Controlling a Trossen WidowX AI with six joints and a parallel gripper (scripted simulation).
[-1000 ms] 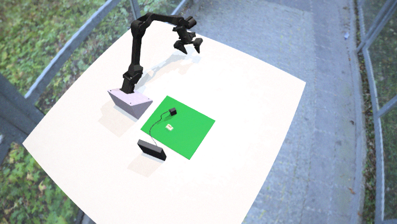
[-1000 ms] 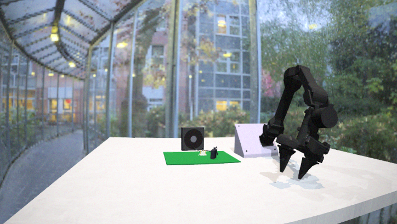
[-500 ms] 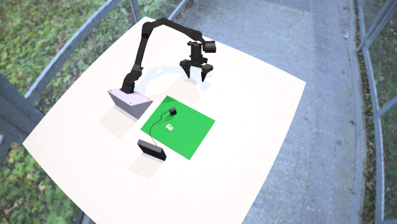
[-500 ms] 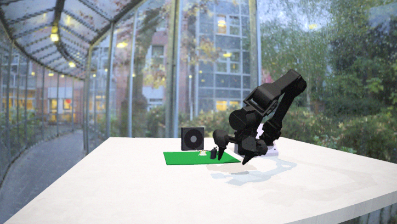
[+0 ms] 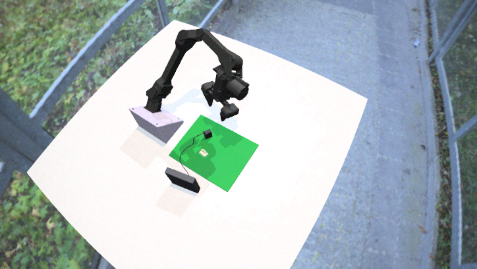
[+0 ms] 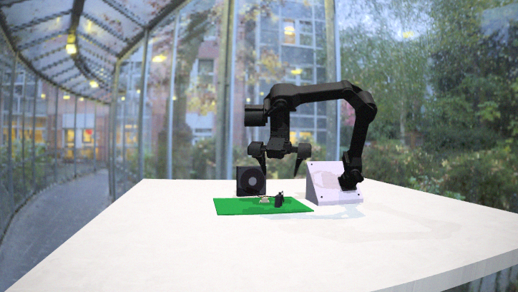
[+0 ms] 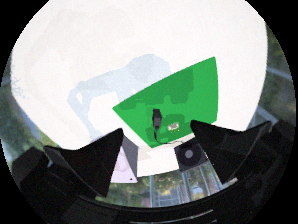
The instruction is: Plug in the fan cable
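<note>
My gripper tip is now 90 mm above the black plug, 60 mm to the left of it and 10 mm past it. Round my gripper tip: black fan 280 mm to the right, 60 mm below, 30 mm ahead; green board 130 mm below, 100 mm to the right, 40 mm ahead.
</note>
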